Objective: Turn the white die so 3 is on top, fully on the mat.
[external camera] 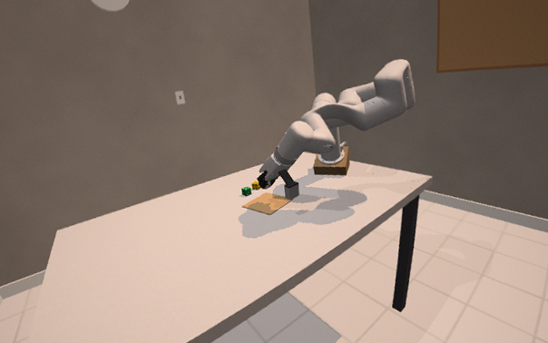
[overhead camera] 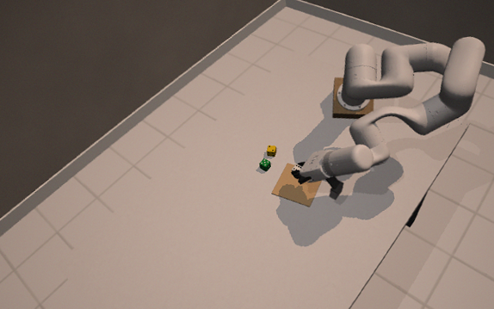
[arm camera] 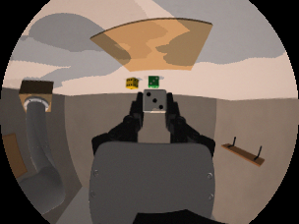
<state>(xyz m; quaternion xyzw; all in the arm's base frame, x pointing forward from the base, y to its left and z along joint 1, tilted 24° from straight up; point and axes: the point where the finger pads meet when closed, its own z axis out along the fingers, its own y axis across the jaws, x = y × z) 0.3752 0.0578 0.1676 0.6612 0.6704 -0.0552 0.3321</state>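
Now: hand 9 cm above the mat and 1 cm to the left of it. Also, from my hand: yellow die 18 cm to the right, 8 cm below, 3 cm behind; green die 15 cm to the right, 8 cm below, 3 cm ahead; white die 1 cm to the right, 1 cm below.
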